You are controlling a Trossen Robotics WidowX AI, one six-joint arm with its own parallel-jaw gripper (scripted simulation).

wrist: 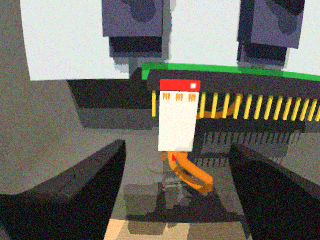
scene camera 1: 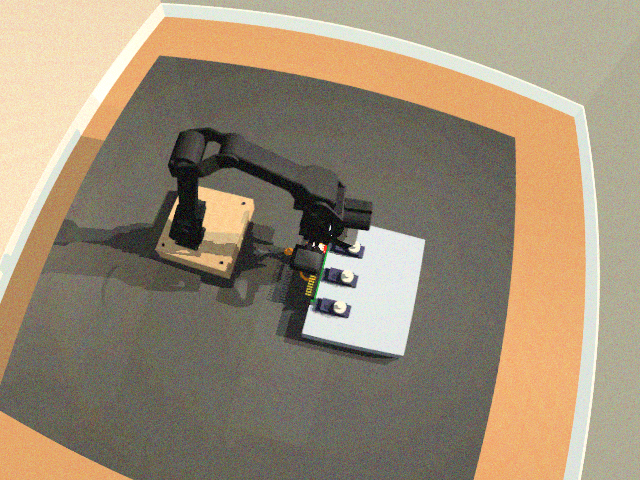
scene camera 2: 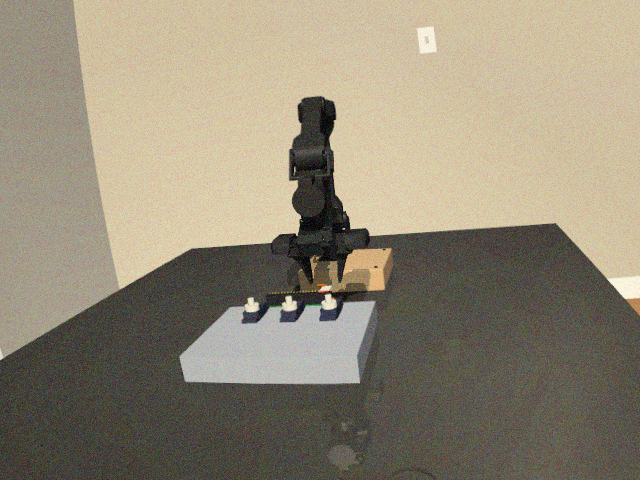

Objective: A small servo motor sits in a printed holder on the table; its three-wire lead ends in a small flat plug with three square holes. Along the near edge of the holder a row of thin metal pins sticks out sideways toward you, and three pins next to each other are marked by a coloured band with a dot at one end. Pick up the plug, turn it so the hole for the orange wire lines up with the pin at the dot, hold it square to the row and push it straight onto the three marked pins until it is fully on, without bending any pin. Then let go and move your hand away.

Scene:
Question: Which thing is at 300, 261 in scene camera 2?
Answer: My gripper.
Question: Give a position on a grey holder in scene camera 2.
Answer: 309, 351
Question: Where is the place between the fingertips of my gripper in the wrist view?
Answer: At 178, 149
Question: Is my gripper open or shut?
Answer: Open.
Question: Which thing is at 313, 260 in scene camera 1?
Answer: My gripper.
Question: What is my gripper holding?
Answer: Nothing.

